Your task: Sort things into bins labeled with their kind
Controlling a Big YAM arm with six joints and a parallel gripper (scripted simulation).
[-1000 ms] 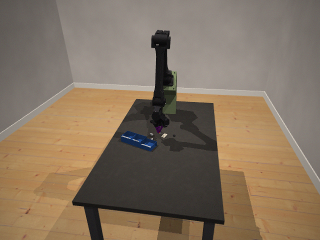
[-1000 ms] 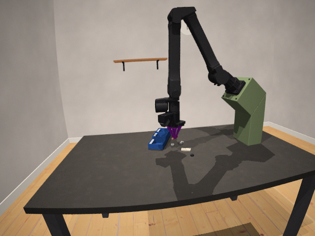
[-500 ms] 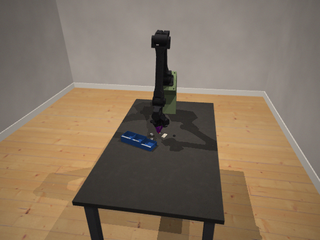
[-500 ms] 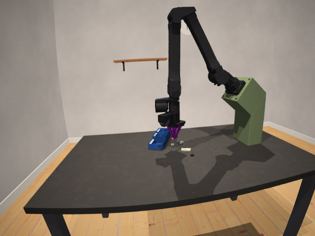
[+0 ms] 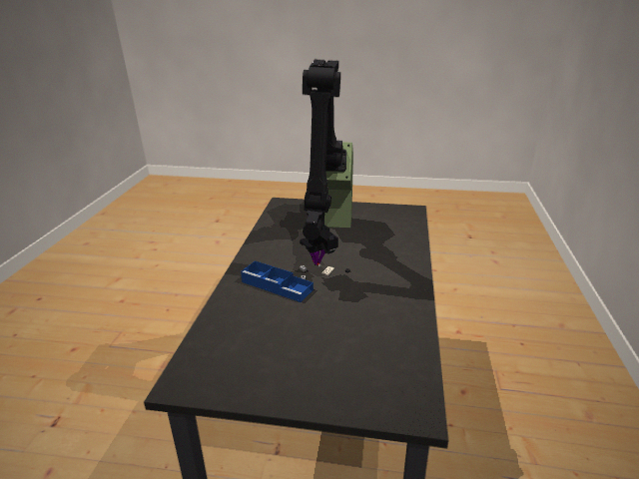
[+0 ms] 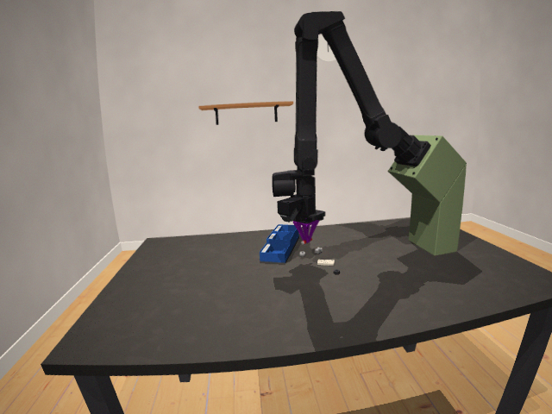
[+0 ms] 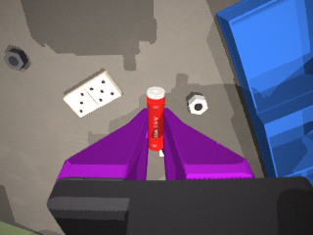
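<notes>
The cream domino is 50 mm behind my hand, 40 mm to the left of it and 70 mm below it. Round my hand: grey nut: 50 mm to the right, 70 mm below; then red battery: right at my hand; then dark hex nut: 60 mm behind, 110 mm to the left, 70 mm below.
</notes>
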